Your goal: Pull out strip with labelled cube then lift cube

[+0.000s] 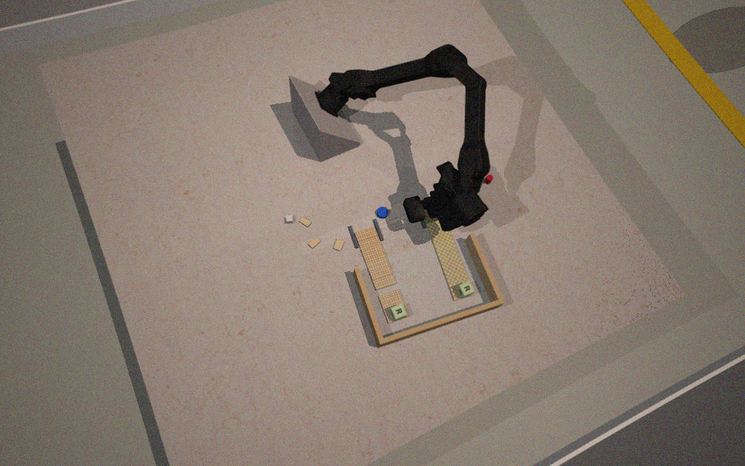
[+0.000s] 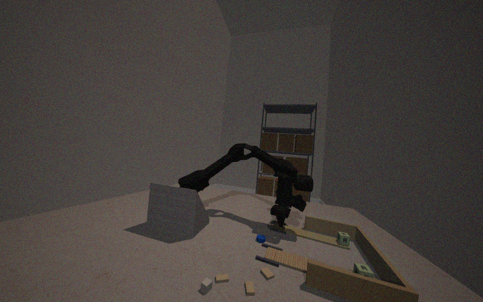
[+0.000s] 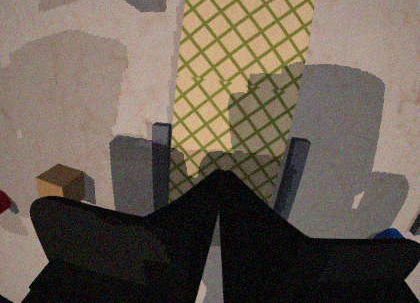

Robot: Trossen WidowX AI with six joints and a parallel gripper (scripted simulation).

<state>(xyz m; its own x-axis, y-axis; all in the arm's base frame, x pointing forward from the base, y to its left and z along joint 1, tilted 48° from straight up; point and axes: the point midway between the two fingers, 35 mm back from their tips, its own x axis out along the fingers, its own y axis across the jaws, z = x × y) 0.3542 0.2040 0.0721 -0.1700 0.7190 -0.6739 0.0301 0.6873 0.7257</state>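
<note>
The brown cube lies 100 mm to the left of my gripper tip and 20 mm behind it. Round my gripper tip: blue disc (130 mm to the right, 50 mm behind); red cylinder (190 mm to the left, 60 mm behind, 10 mm above).
</note>
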